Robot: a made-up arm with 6 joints.
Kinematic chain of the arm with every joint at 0, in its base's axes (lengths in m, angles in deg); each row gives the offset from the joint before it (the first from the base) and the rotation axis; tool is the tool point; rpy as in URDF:
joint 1: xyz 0 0 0.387 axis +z
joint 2: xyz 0 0 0 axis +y
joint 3: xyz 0.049 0 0.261 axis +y
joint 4: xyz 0.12 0 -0.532 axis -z
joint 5: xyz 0 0 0 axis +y
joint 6: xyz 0.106 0 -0.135 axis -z
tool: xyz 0 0 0 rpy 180 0 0
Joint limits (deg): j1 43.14..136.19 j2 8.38..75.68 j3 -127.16..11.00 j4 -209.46..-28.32 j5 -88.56..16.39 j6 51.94..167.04
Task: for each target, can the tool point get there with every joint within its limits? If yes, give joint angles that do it. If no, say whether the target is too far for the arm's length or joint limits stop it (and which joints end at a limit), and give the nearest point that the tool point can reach.
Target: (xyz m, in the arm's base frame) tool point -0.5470 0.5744 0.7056
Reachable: yes | joints 124.48 20.79 -110.94 -103.28 -10.71 109.33
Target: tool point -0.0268 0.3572 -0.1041
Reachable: yes | joints 89.03 60.75 -75.03 -168.43 -34.22 149.13
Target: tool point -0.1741 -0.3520 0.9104
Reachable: no: joint limits stop it (at a limit: joint 2, joint 3) | nearest point -0.1301 -0.2629 0.4217 | short by 0.499 m
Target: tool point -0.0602 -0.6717 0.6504
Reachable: no: joint limits stop it (at a limit: joint 2, joint 3) | nearest point -0.0342 -0.3817 0.3721 | short by 0.403 m
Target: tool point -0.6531 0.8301 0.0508
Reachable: no: too far | nearest point -0.5664 0.7200 0.1112 | short by 0.153 m
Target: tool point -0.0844 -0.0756 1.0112
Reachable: no: joint limits stop it (at a limit: joint 1, joint 2, joint 3, joint 4, joint 5) | nearest point -0.2955 0.1930 1.0562 | short by 0.345 m
